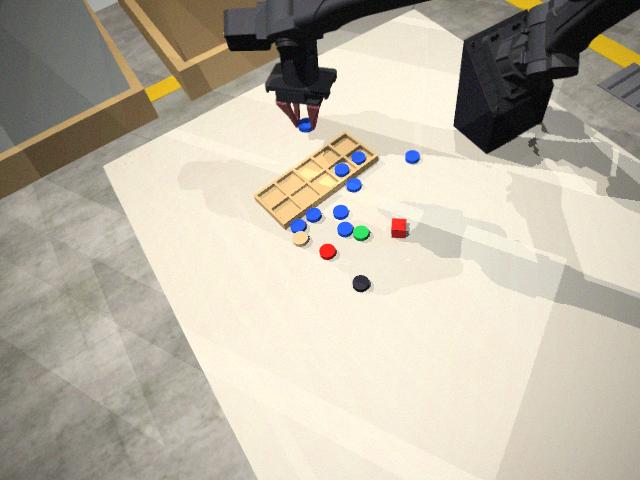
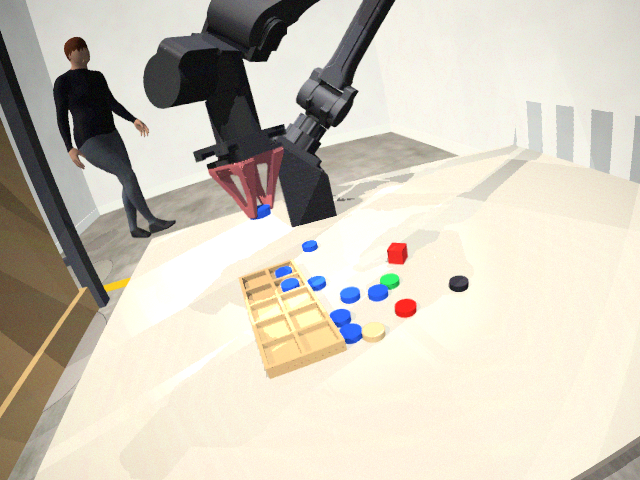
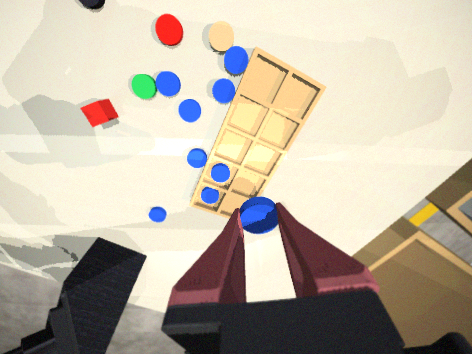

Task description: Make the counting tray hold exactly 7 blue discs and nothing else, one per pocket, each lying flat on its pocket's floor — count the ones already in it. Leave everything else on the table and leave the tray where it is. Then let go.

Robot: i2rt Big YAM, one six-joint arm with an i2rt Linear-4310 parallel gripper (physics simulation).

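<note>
The wooden counting tray (image 1: pixel 285 222) (image 2: pixel 305 357) (image 3: pixel 290 71) has two rows of pockets. One blue disc (image 1: pixel 358 157) (image 2: pixel 283 271) (image 3: pixel 210 195) is in an end pocket, and a second blue disc (image 1: pixel 341 169) (image 2: pixel 290 283) (image 3: pixel 220 172) is in the neighbouring pocket of the same row. My gripper (image 1: pixel 305 125) (image 2: pixel 260 212) (image 3: pixel 258 211) is shut on another blue disc, held in the air near that end of the tray. Several loose blue discs lie outside the tray, including one blue disc (image 1: pixel 353 184) (image 2: pixel 316 282) (image 3: pixel 197 158) close beside its long side.
A tan disc (image 1: pixel 300 238) (image 2: pixel 373 331), a red disc (image 1: pixel 327 251) (image 2: pixel 405 307), a green disc (image 1: pixel 360 233) (image 2: pixel 389 281), a black disc (image 1: pixel 360 283) (image 2: pixel 458 283) and a red cube (image 1: pixel 398 227) (image 2: pixel 397 253) lie on the table. A blue disc (image 1: pixel 412 156) (image 2: pixel 309 245) lies nearer the arm's base.
</note>
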